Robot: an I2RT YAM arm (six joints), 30 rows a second.
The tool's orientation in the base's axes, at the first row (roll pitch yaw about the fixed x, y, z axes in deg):
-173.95, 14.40, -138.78
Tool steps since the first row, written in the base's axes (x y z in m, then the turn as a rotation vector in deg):
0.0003, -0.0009, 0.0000, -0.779, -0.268, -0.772
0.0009, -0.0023, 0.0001, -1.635, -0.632, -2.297
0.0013, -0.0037, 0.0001, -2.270, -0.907, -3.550
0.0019, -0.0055, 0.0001, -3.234, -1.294, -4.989
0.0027, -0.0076, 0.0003, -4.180, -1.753, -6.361
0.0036, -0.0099, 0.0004, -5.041, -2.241, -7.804
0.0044, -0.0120, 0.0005, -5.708, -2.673, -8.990
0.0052, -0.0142, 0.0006, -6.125, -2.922, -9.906
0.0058, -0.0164, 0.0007, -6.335, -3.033, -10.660
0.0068, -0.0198, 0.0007, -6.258, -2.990, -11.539
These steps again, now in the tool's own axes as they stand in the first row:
0.0004, -0.0009, 0.0000, 0.931, 0.369, 0.522
0.0008, -0.0023, -0.0001, 2.166, 0.790, 1.742
0.0014, -0.0037, -0.0001, 3.116, 1.111, 2.764
0.0021, -0.0054, -0.0001, 4.423, 1.574, 3.871
0.0028, -0.0076, -0.0002, 5.746, 1.965, 4.912
0.0036, -0.0099, -0.0003, 7.044, 2.286, 6.041
0.0043, -0.0120, -0.0004, 8.100, 2.500, 6.977
0.0051, -0.0142, -0.0004, 8.791, 2.668, 7.732
0.0061, -0.0163, -0.0006, 9.202, 2.793, 8.395
0.0075, -0.0195, -0.0006, 9.337, 2.867, 9.265

